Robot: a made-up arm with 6 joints. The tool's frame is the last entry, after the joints. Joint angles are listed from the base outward. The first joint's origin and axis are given. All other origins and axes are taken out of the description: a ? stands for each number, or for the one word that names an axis. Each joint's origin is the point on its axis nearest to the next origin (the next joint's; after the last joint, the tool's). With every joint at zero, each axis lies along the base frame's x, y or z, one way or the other. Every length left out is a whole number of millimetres.
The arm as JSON. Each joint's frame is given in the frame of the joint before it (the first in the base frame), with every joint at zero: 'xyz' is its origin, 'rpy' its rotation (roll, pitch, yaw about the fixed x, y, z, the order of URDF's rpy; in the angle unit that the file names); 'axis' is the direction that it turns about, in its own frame. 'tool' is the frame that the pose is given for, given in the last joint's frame.
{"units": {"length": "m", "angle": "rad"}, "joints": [
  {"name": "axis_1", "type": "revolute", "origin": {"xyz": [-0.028, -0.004, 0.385], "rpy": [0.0, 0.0, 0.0]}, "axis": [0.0, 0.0, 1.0]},
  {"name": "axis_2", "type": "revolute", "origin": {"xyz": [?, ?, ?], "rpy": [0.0, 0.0, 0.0]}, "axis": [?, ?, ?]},
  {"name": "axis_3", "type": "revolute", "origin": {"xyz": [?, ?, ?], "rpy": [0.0, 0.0, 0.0]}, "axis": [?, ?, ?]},
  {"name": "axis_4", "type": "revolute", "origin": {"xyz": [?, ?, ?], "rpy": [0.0, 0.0, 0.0]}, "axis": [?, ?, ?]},
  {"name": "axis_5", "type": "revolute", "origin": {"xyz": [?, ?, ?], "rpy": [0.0, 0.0, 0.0]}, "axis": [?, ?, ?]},
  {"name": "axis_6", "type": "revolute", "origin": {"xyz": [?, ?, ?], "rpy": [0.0, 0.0, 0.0]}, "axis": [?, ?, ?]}
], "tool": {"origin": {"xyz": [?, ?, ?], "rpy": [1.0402, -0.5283, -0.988]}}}
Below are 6 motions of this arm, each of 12 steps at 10 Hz.
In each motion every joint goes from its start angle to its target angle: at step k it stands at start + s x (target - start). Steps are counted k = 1, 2, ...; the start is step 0. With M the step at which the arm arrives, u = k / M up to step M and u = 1 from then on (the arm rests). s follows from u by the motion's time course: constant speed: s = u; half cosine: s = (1 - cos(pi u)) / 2; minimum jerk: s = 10 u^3 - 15 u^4 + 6 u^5.
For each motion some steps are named. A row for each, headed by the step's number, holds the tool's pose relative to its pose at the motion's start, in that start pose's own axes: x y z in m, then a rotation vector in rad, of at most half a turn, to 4 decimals.
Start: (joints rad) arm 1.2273 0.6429 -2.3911 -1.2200 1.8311 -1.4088
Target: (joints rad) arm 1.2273 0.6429 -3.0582 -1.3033 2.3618 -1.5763
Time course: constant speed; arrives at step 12
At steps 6, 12:
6: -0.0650 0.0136 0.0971 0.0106 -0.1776 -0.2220
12: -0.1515 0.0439 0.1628 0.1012 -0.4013 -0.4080

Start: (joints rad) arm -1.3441 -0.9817 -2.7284 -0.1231 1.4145 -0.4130
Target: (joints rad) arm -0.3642 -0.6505 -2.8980 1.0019 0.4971 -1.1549
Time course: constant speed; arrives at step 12
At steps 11, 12:
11: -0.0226 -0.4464 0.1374 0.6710 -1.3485 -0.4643
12: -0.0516 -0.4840 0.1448 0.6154 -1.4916 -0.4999

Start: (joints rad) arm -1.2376 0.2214 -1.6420 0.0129 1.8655 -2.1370
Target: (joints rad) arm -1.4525 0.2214 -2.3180 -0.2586 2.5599 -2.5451
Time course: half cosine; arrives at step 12
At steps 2, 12:
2: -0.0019 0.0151 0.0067 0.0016 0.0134 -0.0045
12: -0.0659 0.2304 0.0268 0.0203 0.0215 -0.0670

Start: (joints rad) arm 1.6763 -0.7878 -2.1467 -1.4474 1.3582 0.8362
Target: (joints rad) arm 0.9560 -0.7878 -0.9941 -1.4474 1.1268 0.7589
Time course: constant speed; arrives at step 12
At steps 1, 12:
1: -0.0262 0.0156 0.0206 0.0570 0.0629 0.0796
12: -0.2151 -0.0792 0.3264 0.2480 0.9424 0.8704

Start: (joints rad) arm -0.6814 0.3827 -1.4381 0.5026 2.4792 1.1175
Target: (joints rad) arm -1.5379 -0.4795 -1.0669 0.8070 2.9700 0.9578
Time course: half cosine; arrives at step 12
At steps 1, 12:
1: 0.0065 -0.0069 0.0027 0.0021 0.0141 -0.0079
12: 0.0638 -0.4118 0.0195 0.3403 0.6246 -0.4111

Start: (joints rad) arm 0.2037 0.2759 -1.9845 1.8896 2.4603 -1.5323
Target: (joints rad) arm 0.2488 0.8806 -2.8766 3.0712 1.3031 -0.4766
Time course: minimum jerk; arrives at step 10
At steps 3, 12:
3: 0.0392 0.0132 0.0166 0.0184 -0.1120 0.1581
12: 0.1254 0.1172 0.1570 0.7498 -1.1394 0.2113

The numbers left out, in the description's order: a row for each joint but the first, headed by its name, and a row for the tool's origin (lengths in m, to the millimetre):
axis_2: xyz -0.025 0.016 0.0, axis 0.0 1.0 0.0
axis_3: xyz 0.065 0.0 0.451, axis 0.0 1.0 0.0
axis_4: xyz 0.051 0.0 -0.325, axis 0.0 0.0 -1.0
axis_5: xyz -0.002 0.038 0.0, axis 0.0 1.0 0.0
axis_6: xyz 0.055 0.0 -0.07, axis 0.0 0.0 -1.0
tool: xyz -0.021 0.006 0.0

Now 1 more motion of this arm.
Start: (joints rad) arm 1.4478 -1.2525 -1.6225 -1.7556 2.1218 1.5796
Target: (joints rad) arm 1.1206 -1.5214 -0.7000 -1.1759 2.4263 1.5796
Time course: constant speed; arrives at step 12
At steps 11, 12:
11: 0.0985 -0.1952 0.2221 0.2098 0.2579 0.7273
12: 0.1094 -0.2182 0.2393 0.2182 0.2703 0.8100

